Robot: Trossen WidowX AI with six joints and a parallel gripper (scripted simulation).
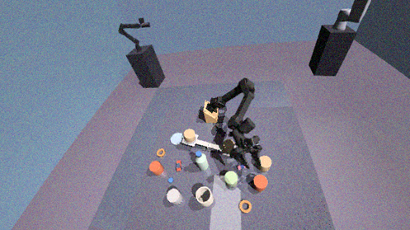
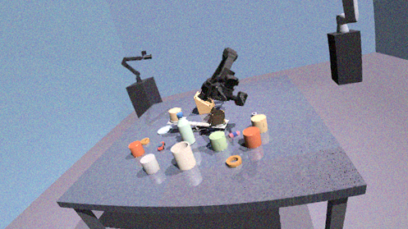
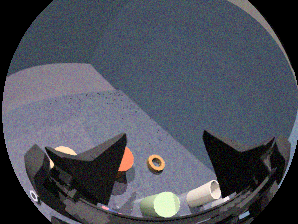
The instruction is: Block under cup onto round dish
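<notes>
The tan cup lies 170 mm behind my gripper tip, 130 mm to the right of it and 140 mm below it. Also, from my gripper tip: white mug (140 mm ahead, 240 mm to the right, 150 mm below); then pale green block (170 mm behind, 160 mm to the right, 150 mm below); then green cup (40 mm ahead, 110 mm to the right, 160 mm below).
</notes>
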